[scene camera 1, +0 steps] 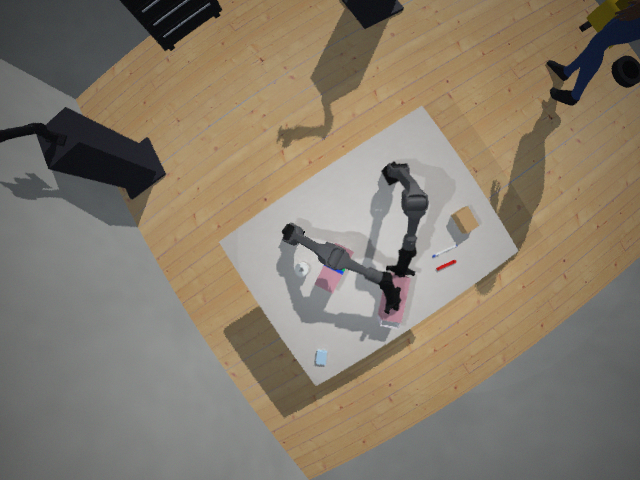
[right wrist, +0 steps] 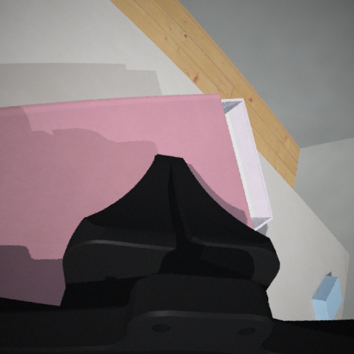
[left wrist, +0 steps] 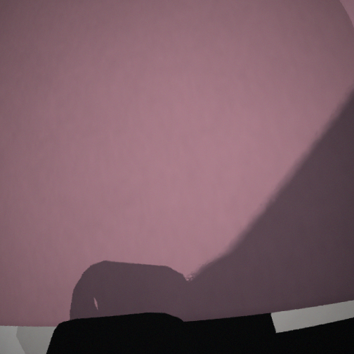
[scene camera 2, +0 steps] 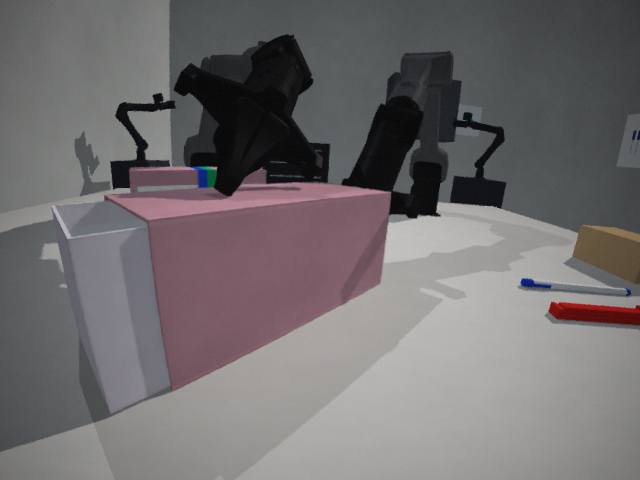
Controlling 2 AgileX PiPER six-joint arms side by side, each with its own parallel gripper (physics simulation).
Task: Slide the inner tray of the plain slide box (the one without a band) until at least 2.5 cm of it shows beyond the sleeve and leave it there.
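The plain pink sleeve (scene camera 1: 401, 308) (scene camera 2: 268, 268) (left wrist: 150, 150) (right wrist: 125, 115) lies on the table. Its white inner tray (scene camera 1: 389, 324) (scene camera 2: 108, 299) (right wrist: 248, 165) shows as a clear strip beyond the end facing scene camera 2. My right gripper (scene camera 1: 388, 311) (scene camera 2: 225, 192) (right wrist: 166, 173) is shut and empty, with its tip down at the sleeve's top, near the tray end. My left gripper (scene camera 1: 401, 273) (scene camera 2: 400, 203) is at the opposite end of the sleeve and appears shut; its fingertips are hidden by the sleeve in the left wrist view.
A second pink box (scene camera 1: 327, 280) (scene camera 2: 160, 174) with a blue and green band stands behind the right arm. A tan block (scene camera 1: 465, 219) (scene camera 2: 610, 248), a pen (scene camera 1: 444, 251) (scene camera 2: 578, 286) and a red marker (scene camera 1: 446, 265) (scene camera 2: 594, 313) lie to one side. A light blue block (scene camera 1: 321, 357) (right wrist: 327, 298) is near a table corner.
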